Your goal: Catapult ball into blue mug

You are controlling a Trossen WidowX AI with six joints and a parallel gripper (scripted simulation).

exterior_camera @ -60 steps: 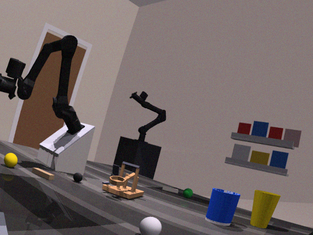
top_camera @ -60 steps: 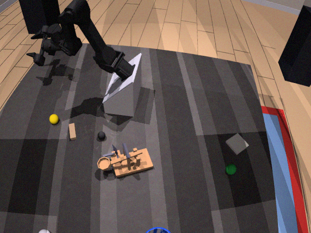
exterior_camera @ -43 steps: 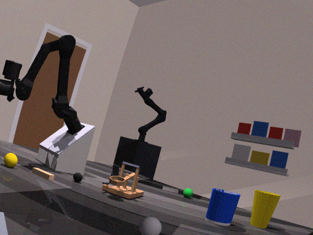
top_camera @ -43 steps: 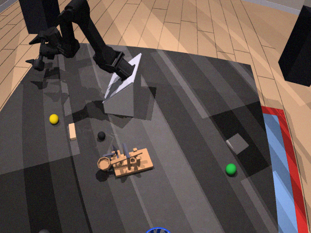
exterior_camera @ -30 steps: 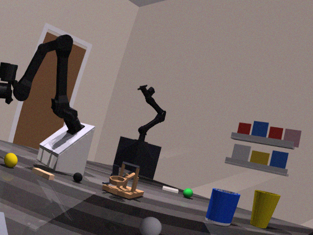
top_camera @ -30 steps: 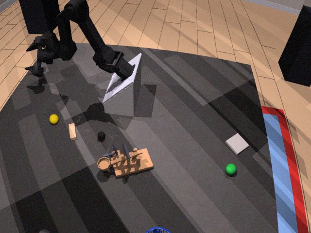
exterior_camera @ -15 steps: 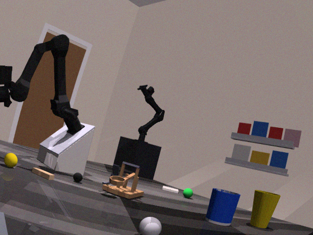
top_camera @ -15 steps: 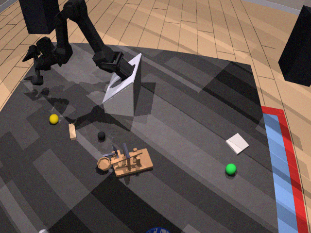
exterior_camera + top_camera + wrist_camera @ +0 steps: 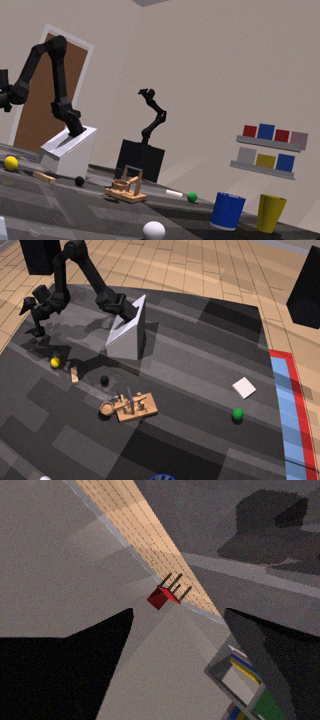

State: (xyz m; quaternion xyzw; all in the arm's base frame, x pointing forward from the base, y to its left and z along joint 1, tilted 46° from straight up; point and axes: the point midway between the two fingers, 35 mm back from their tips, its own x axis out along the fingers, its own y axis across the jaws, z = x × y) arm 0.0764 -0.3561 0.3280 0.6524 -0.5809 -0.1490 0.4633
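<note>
Right now my gripper tip is 58 cm to the right of the catapult upright frame, 23 cm short of it and 4 cm above it. From my gripper tip the other things lie so: wooden block 32 cm to the left, 14 cm ahead, 11 cm below; then yellow ball 21 cm to the left, 10 cm below, 10 cm ahead; then black ball 45 cm to the left, 13 cm ahead, 10 cm below.
</note>
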